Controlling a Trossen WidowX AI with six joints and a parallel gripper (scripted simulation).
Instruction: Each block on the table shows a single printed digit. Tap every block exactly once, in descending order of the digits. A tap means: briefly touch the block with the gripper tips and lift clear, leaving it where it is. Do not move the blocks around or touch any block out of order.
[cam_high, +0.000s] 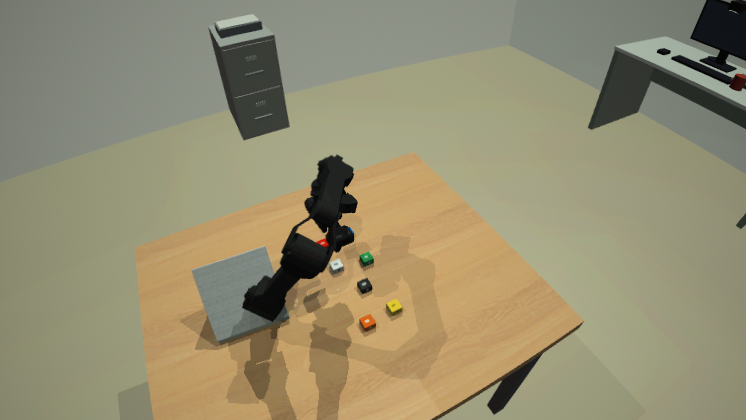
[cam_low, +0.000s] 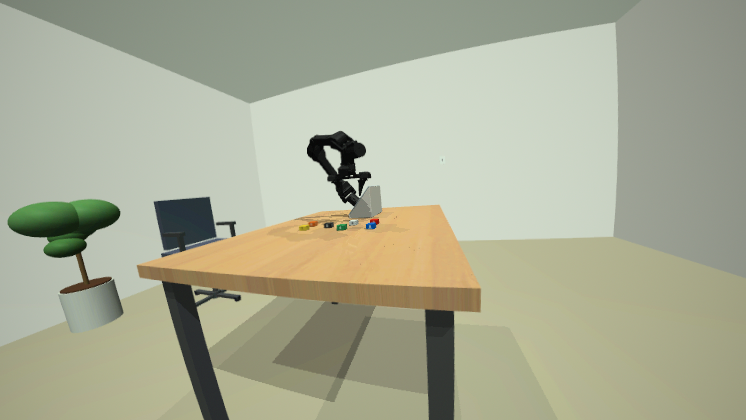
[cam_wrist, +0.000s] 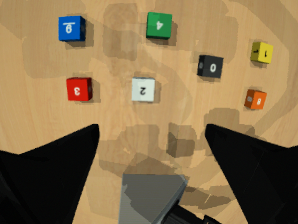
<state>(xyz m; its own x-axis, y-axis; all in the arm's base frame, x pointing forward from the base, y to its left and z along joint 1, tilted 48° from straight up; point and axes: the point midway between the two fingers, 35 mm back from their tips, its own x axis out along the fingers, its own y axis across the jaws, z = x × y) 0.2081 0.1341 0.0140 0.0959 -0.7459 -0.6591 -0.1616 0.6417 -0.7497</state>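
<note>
My gripper tip is 80 mm short of the blue block, 120 mm to the right of it and 120 mm above it. Round my gripper tip: red block 10 mm behind, 100 mm to the left, 120 mm below; then white block 10 mm ahead, 10 mm to the left, 120 mm below; then green block 100 mm ahead, 120 mm below.
</note>
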